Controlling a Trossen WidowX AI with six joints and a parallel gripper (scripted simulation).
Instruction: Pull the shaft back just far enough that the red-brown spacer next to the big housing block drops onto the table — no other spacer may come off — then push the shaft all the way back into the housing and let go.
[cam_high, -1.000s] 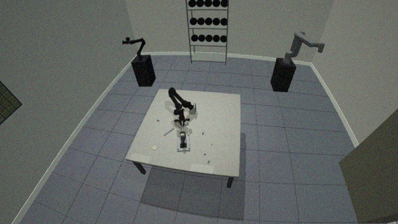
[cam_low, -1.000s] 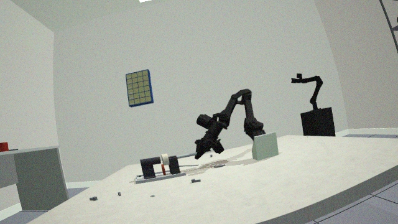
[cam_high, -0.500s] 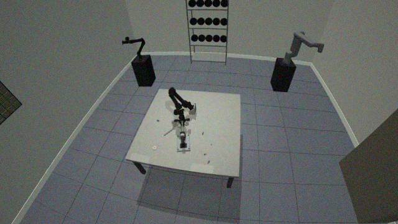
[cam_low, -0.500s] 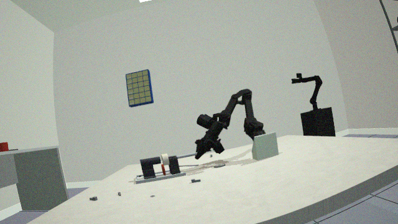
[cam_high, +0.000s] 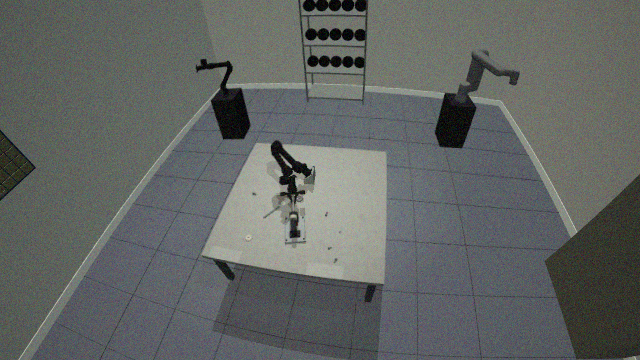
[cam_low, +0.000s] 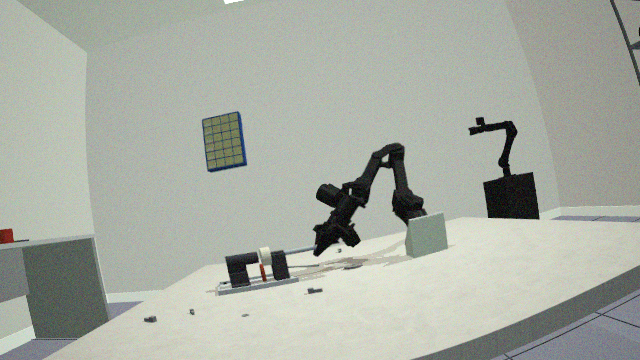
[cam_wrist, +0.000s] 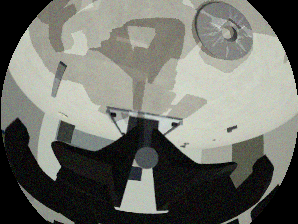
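My gripper tip is 60 mm short of the thin grey shaft, 10 mm to the right of it and 30 mm below it. Round my gripper tip: red-brown spacer: 160 mm ahead, 30 mm to the left, 20 mm below.
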